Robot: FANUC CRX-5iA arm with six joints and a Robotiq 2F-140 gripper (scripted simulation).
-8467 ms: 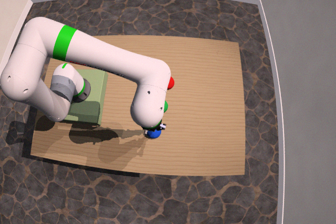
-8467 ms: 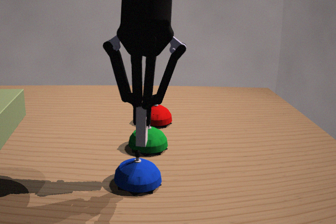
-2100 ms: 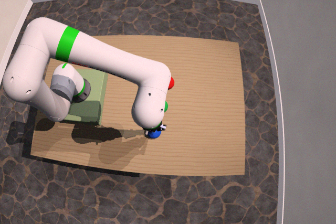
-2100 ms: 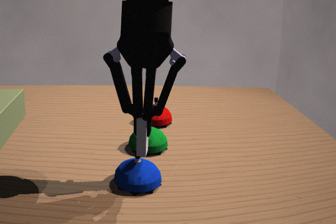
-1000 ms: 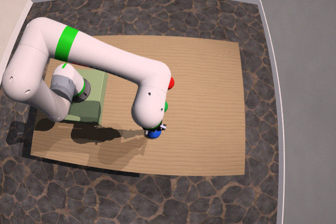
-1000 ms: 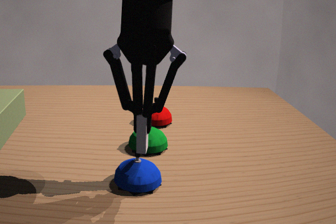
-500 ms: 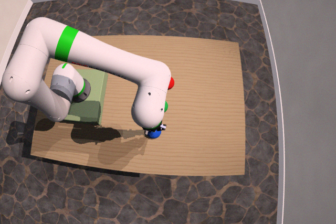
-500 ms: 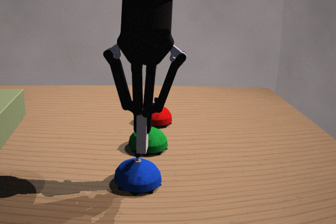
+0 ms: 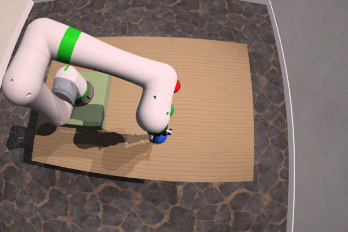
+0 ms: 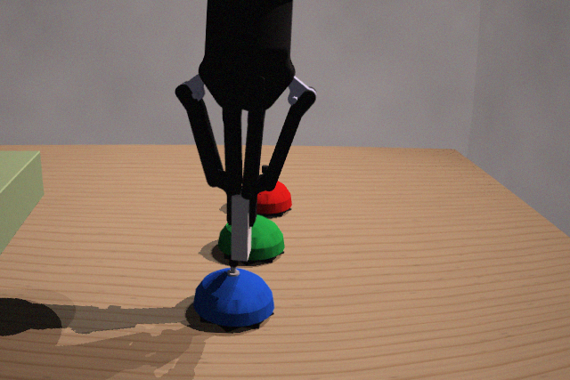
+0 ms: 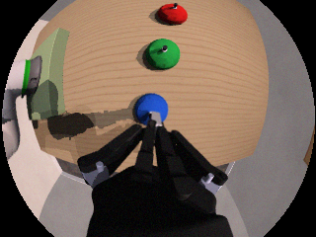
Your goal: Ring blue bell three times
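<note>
The blue bell lies 1 cm behind my hand and 6 cm below it. From my hand the other things lie so: red bell 11 cm ahead, 27 cm to the left, 6 cm below; then green bell 5 cm ahead, 14 cm to the left, 6 cm below.
</note>
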